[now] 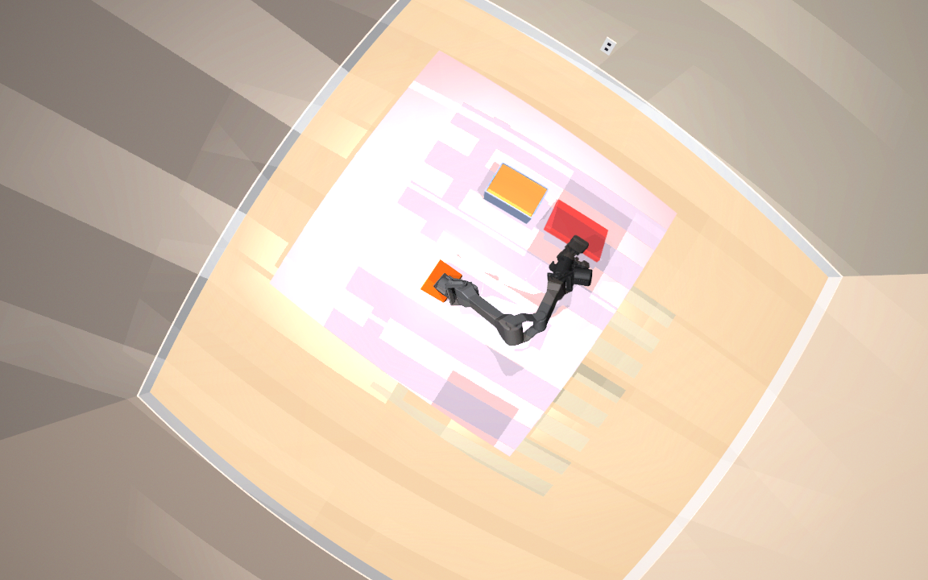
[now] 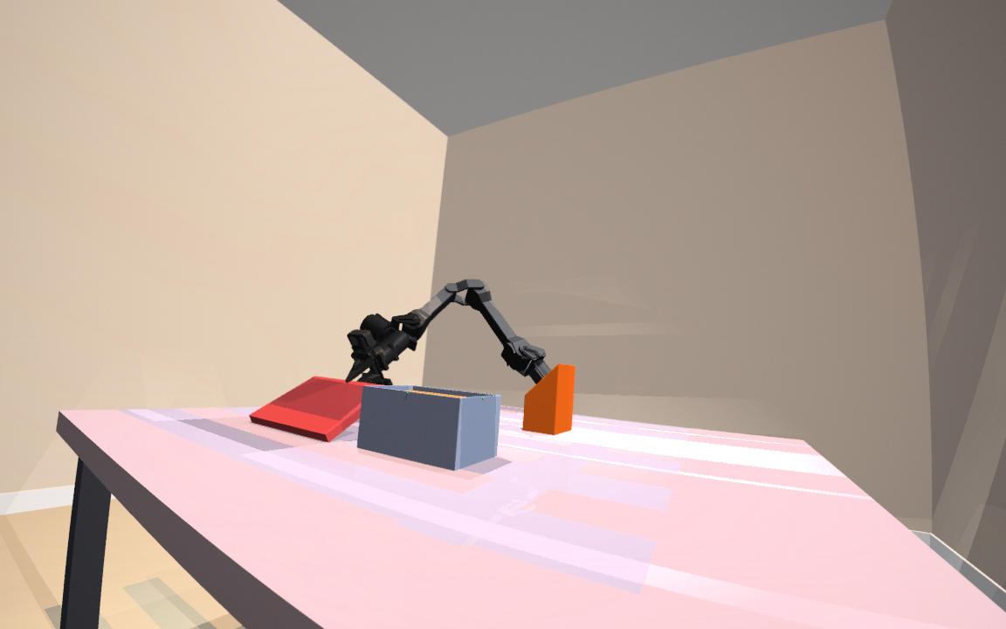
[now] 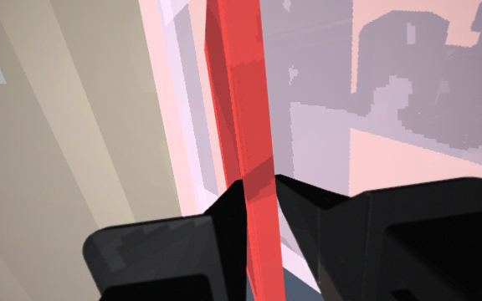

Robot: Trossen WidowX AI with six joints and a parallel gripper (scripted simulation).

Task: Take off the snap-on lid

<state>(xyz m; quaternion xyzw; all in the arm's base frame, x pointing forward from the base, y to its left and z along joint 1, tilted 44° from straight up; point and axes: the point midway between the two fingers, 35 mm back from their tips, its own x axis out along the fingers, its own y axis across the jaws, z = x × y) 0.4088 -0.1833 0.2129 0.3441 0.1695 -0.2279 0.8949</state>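
My gripper tip is 7 cm short of the red lid, 1 cm to the right of it and 4 cm above it. Also, from my gripper tip: grey-blue storage box (2 cm ahead, 30 cm to the left, 4 cm below).
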